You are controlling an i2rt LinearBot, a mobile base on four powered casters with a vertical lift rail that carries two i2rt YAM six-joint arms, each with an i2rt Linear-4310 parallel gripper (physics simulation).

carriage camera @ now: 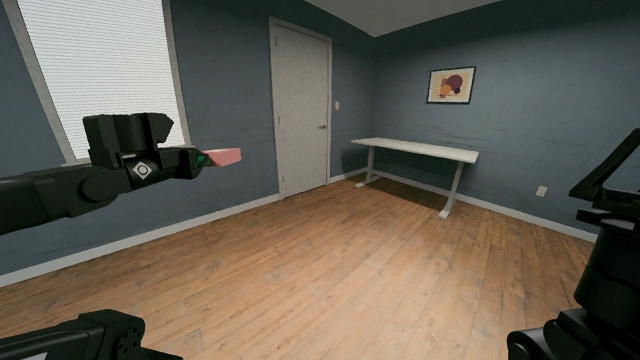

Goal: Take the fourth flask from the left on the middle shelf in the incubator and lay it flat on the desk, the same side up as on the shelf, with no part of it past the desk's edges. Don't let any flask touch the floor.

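Places are measured from the left arm's base along level axes (x ahead, y left, z up), in millimetres.
Pixels of known places: left gripper, fingertip midpoint: (203, 156).
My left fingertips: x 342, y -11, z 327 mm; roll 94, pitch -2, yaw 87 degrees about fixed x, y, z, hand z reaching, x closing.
For each thing: its top centre in the pictures, then the offset to it from my left fingertips. "*": a spot on its surface instead. Level surfaces: height alone.
- pink flask at its top centre: (215, 149) 61 mm ahead, 3 mm left, 10 mm up
- Wooden floor at its surface level: 951 mm down
- window with a blind, surface spot: (100, 60) * 678 mm ahead, 1301 mm left, 581 mm up
A pink flask (225, 157) is held out level at the left of the picture, well above the floor. My left gripper (202, 160) is shut on its near end, where a small green part shows; the fingers hide the rest of that end. The white desk (415, 146) stands in the far corner, well beyond the flask. My right gripper (629, 162) is at the right edge, partly cut off by the picture, pointing up with its fingers apart and no flask seen at them. The incubator does not show in this view.
Wooden floor (325, 270) stretches between the arms and the desk. A closed door (301, 110) is left of the desk, and a window with a blind (100, 60) is behind the left arm. A framed picture (451, 85) hangs above the desk, and an outlet (541, 191) is at its right.
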